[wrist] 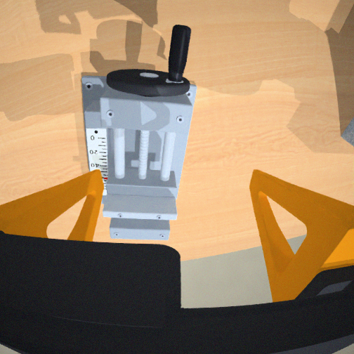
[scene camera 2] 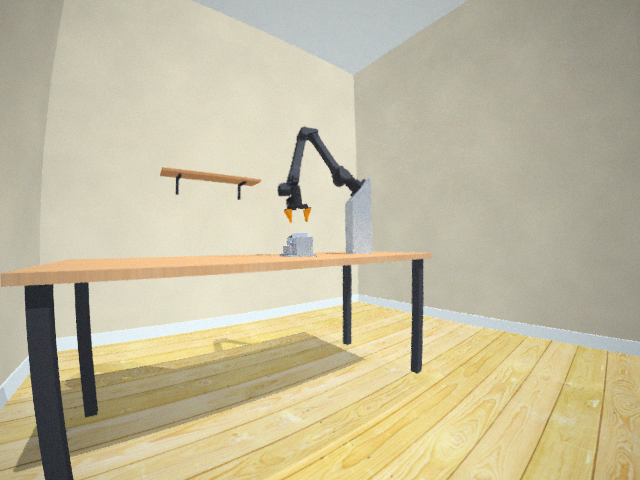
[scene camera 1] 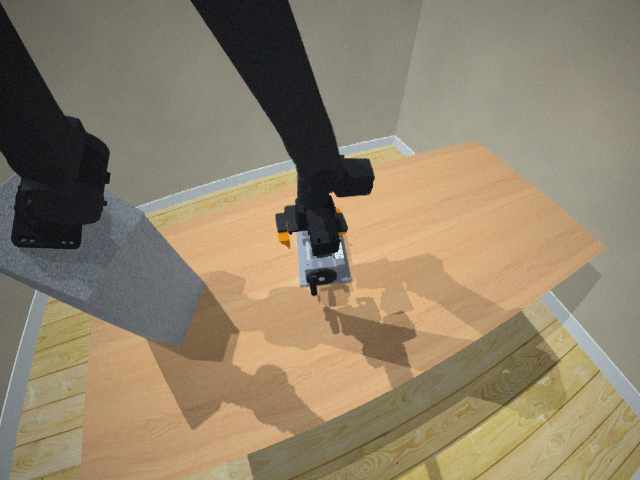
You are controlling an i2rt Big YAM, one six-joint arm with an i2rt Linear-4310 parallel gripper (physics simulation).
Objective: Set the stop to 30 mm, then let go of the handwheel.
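Places are measured from the arm's base along level axes (x ahead, y left, z up), in centimetres.
Where they show: gripper, fingertip midpoint: (scene camera 2: pixel 298 222) (scene camera 1: pixel 309 243); arm's base, link origin: (scene camera 2: pixel 358 188) (scene camera 1: pixel 51 213).
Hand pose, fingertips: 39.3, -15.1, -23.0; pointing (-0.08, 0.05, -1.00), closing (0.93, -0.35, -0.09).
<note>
Each offset is from my fingertips to the top centre of the thing, as dx, dy, dz. "*": to the spot under its first point. Level surfaces: height alone.
The grey screw-driven stop device (scene camera 1: pixel 313 262) (scene camera 2: pixel 302 245) (wrist: pixel 145 112) stands on the table. Its black handwheel @(* +1.1, -4.8, -8.5) (scene camera 1: pixel 325 273) (wrist: pixel 125 82) carries an upright-looking black handle @(-3.1, -5.5, -8.6) (scene camera 1: pixel 313 285) (wrist: pixel 179 52) at the right in the wrist view. The stop's sliding block (wrist: pixel 140 206) is at the far end of the rods. On the white scale (wrist: pixel 92 145), the red mark (wrist: pixel 105 178) is well past 40, near where 60 falls; that numeral is hidden by the left fingertip. My gripper (scene camera 1: pixel 313 238) (scene camera 2: pixel 298 221) (wrist: pixel 176 177) is open and empty, above the device, apart from the handwheel.
The wooden table @(dz -18.5) (scene camera 1: pixel 516 206) (scene camera 2: pixel 155 265) bears the grey pedestal (scene camera 1: pixel 139 268) (scene camera 2: pixel 358 222) of my arm, to the left of the device in scene camera 1. A wooden shelf (scene camera 2: pixel 209 176) is on the wall behind. Arm shadows fall around the device.
</note>
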